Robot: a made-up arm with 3 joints. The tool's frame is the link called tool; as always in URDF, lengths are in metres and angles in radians.
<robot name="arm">
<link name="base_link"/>
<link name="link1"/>
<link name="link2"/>
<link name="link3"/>
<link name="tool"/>
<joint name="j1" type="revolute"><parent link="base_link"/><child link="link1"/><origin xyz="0.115 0.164 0.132" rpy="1.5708 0 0"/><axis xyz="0 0 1"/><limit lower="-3.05" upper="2.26"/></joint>
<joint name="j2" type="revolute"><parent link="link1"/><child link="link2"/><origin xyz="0.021 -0.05 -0.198" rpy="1.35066 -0.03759 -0.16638"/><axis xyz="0 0 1"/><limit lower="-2.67" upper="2.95"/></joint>
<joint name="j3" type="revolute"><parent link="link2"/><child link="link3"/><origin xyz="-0.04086 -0.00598 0.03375" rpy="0.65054 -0.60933 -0.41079"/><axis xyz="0 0 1"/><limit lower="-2.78" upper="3.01"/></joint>
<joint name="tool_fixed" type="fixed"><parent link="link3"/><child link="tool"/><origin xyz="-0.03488 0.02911 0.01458" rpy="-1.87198 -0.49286 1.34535"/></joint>
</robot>
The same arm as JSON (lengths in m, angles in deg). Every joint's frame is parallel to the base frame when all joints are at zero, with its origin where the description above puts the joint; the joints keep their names.
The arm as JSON. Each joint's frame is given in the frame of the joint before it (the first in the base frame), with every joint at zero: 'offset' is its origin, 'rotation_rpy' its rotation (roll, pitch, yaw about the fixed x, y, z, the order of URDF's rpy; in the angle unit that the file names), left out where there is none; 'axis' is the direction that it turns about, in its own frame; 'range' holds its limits. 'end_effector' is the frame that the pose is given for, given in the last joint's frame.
{"length_unit": "m", "angle_unit": "deg", "chain": [
  {"id": "j1", "offset": [0.115, 0.164, 0.132], "axis": [0.0, -1.0, 0.0], "range": [-174.75, 129.49]},
  {"id": "j2", "offset": [0.021, 0.198, -0.05], "axis": [-0.169706, -0.218208, -0.961033], "range": [-152.98, 169.02]},
  {"id": "j3", "offset": [-0.046, 0.0, -0.027], "axis": [-0.760556, 0.246486, -0.600665], "range": [-159.28, 172.46]}
], "end_effector": {"offset": [-0.036, -0.03, 0.009], "rotation_rpy": [8.37, 42.54, -114.49]}}

